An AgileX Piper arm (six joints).
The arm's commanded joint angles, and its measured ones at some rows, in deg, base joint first. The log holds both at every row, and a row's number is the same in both.
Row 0, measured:
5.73, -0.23, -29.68, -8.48, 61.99, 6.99
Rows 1 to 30, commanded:
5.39, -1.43, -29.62, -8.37, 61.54, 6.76
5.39, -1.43, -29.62, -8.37, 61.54, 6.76
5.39, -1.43, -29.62, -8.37, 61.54, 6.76
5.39, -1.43, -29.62, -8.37, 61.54, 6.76
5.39, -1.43, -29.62, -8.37, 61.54, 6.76
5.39, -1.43, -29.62, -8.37, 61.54, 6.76
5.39, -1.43, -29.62, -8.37, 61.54, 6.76
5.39, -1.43, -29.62, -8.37, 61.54, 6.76
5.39, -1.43, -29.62, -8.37, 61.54, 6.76
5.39, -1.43, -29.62, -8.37, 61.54, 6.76
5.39, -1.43, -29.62, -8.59, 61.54, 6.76
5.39, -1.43, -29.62, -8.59, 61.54, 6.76
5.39, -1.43, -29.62, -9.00, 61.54, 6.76
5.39, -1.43, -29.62, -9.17, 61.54, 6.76
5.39, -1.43, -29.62, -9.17, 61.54, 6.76
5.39, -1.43, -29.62, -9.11, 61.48, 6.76
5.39, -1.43, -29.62, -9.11, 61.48, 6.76
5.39, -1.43, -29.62, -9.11, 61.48, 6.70
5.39, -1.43, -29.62, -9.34, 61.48, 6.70
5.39, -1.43, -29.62, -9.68, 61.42, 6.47
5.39, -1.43, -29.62, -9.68, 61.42, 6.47
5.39, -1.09, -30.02, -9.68, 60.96, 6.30
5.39, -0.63, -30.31, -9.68, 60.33, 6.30
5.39, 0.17, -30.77, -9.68, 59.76, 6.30
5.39, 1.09, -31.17, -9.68, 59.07, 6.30
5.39, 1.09, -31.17, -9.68, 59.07, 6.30
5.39, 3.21, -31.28, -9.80, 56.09, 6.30
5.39, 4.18, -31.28, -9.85, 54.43, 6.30
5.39, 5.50, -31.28, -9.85, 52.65, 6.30
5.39, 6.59, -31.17, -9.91, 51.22, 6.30
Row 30, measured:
5.73, 5.04, -30.88, -9.17, 54.95, 6.70
